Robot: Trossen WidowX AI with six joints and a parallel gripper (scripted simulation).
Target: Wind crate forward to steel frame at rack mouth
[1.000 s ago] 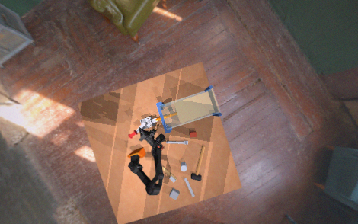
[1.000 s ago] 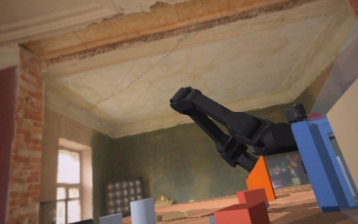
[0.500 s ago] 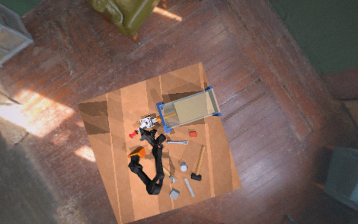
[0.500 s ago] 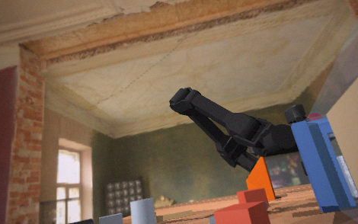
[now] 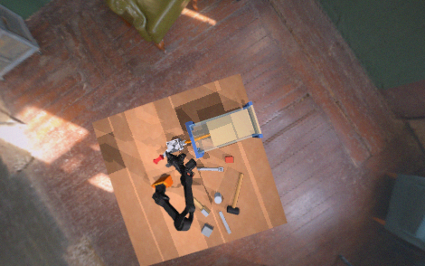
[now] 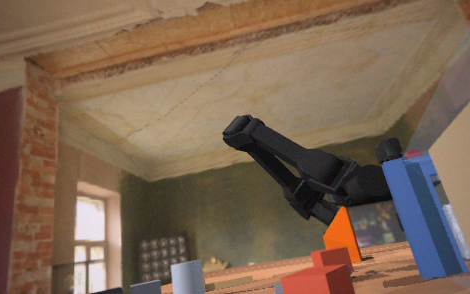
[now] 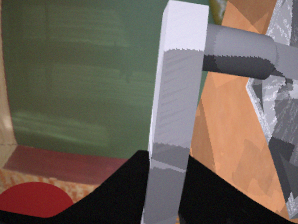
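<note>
Right now my gripper tip is 40 mm past the red knob, 30 mm to the left of it and 40 mm below it. From my gripper tip the other things lie so: grey hand winch 30 mm ahead, 10 mm to the left, 110 mm below; winch handle 10 mm behind, 10 mm to the right, 10 mm above; clear-panelled guard cubby 440 mm ahead, 40 mm to the left, 30 mm below.
</note>
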